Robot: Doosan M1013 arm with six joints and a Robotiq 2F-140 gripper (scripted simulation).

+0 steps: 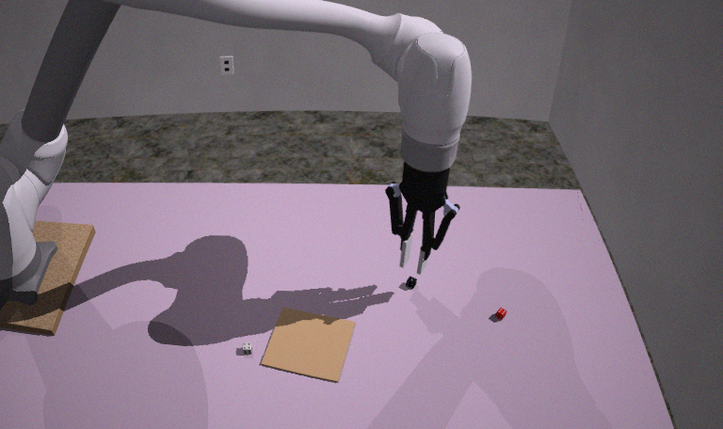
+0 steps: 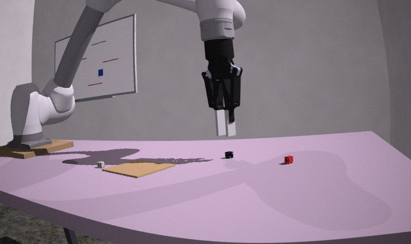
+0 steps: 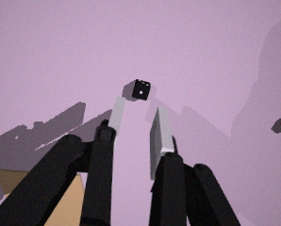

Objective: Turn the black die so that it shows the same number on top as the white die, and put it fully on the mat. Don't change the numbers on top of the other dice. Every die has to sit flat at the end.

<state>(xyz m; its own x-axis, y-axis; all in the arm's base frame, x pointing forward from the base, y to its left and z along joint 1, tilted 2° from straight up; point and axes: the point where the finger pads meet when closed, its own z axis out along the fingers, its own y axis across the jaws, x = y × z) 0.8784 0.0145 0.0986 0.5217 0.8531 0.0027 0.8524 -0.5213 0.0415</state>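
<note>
Right now my hand is 90 mm above the black die. The rest, counted from my hand: tan mat: 200 mm behind, 140 mm to the right, 90 mm below; then red die: 170 mm ahead, 90 mm to the right, 90 mm below; then white die: 310 mm behind, 160 mm to the right, 90 mm below.
</note>
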